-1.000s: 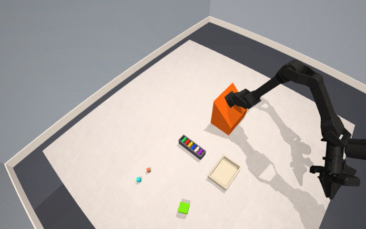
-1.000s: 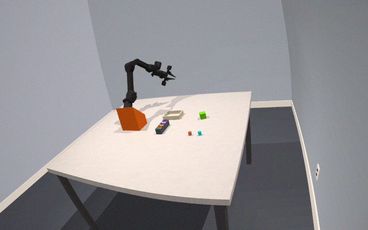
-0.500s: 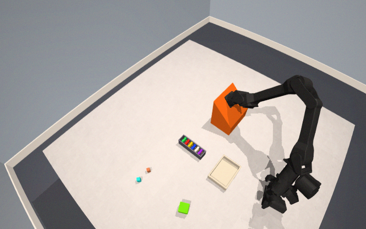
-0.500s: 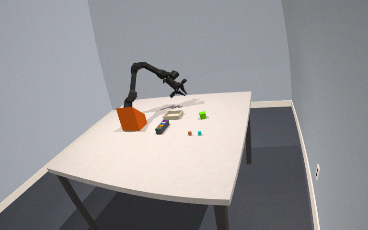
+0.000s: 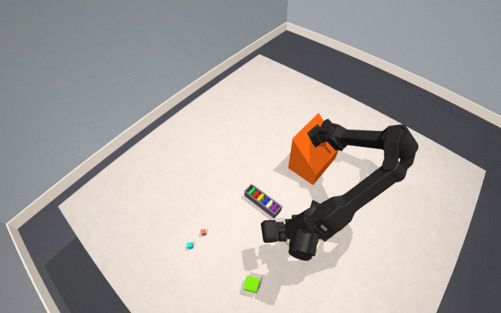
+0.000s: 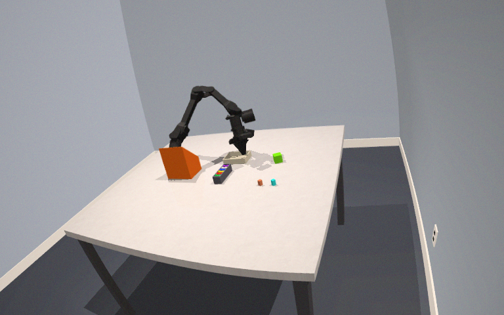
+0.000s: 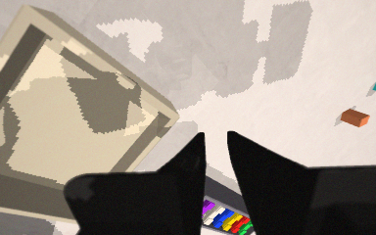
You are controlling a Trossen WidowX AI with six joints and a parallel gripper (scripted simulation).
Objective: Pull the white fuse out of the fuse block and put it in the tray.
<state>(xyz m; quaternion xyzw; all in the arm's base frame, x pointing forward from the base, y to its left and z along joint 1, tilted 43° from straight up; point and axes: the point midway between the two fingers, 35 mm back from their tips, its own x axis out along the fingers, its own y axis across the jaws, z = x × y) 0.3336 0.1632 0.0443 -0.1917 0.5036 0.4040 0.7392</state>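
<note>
Right now the white fuse is 7 cm behind my gripper tip, 11 cm to the right of it and 3 cm below it. From my gripper tip the other things lie so: blue fuse (6 cm behind, 13 cm to the right, 3 cm below); tray (8 cm behind, 6 cm to the left, 5 cm below); purple fuse (7 cm behind, 9 cm to the right, 3 cm below).
</note>
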